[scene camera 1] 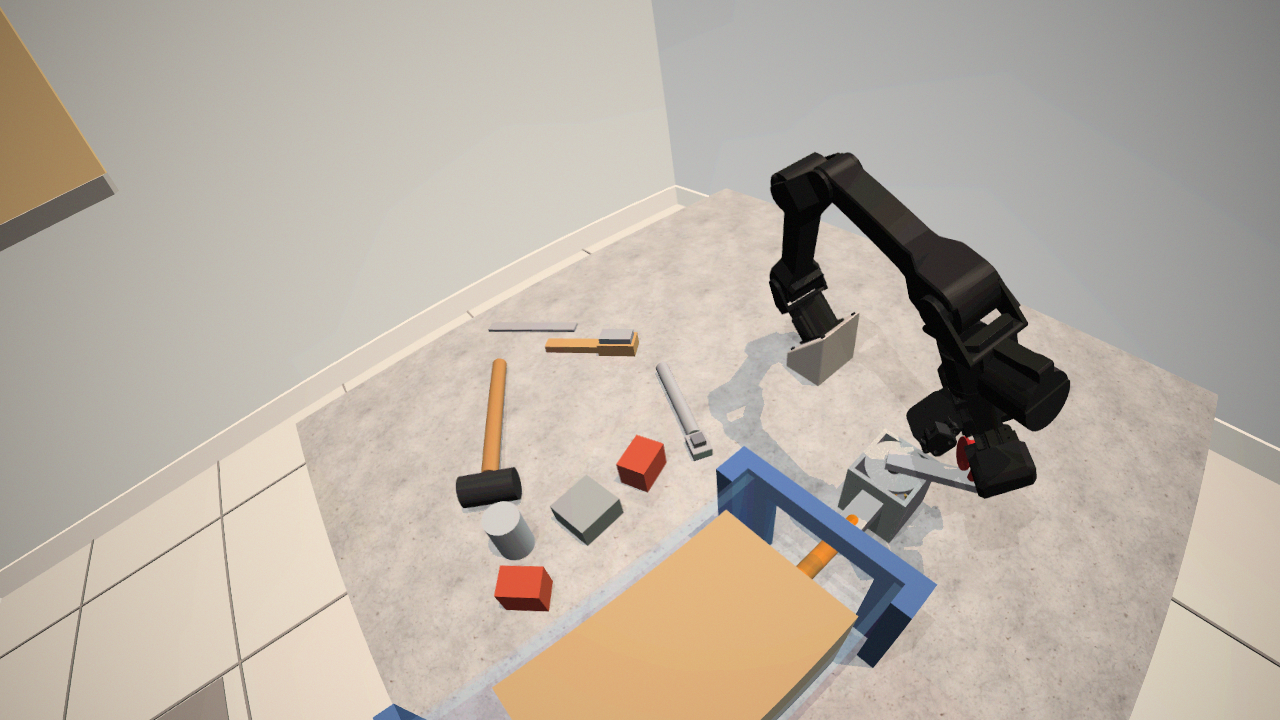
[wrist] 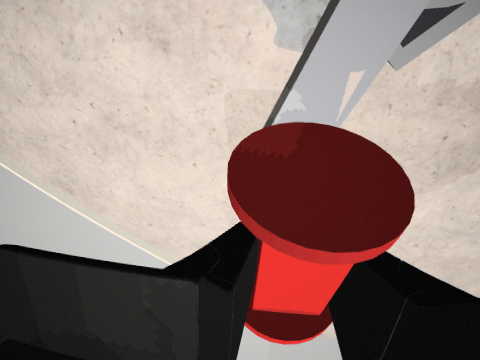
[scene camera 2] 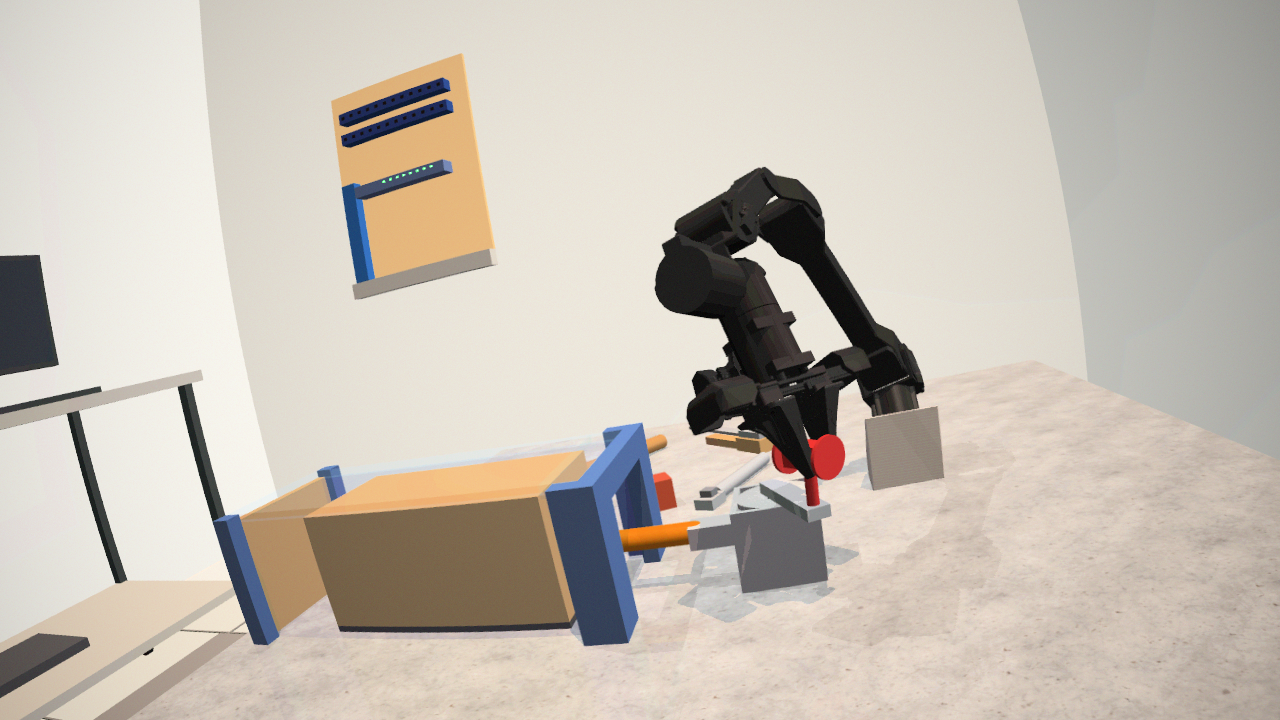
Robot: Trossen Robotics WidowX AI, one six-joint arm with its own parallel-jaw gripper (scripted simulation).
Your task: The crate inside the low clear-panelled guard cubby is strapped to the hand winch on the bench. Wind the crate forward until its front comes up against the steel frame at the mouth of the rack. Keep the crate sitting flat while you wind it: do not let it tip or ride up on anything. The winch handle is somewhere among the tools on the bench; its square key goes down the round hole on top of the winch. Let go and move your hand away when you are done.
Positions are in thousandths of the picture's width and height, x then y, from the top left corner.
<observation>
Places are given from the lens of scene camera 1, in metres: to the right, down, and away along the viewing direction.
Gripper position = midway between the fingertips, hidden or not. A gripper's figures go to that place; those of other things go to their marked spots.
gripper (scene camera 1: 775, 641): 0.42, 0.12, 0.54
grey block (scene camera 1: 459, 706): -0.07, 0.20, 0.70
flat strip (scene camera 1: 387, 453): -0.31, -0.07, 1.11
The marked spots on the grey block and the flat strip are 0.55 m apart.
</observation>
